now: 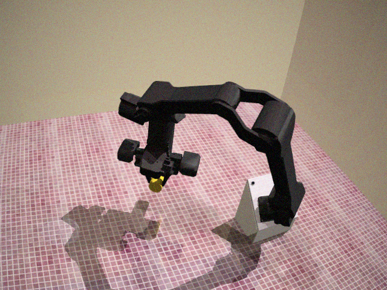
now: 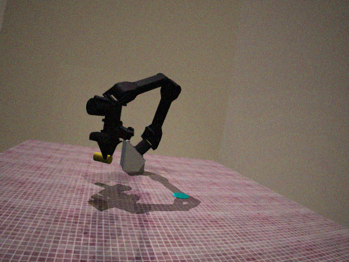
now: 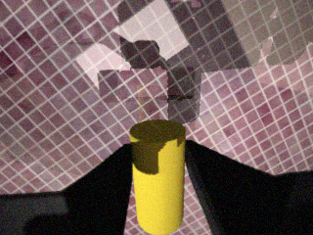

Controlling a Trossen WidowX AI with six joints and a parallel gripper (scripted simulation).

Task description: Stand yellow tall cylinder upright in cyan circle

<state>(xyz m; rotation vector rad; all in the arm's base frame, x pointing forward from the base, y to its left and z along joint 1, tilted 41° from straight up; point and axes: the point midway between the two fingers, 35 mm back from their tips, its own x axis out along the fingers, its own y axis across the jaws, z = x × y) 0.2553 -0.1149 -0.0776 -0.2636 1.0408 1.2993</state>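
Right now my gripper tip is 28 cm to the right of the cyan circle, 9 cm above it and 8 cm short of it. Also, from my gripper tip: yellow cylinder: 2 cm to the right, 1 cm behind.
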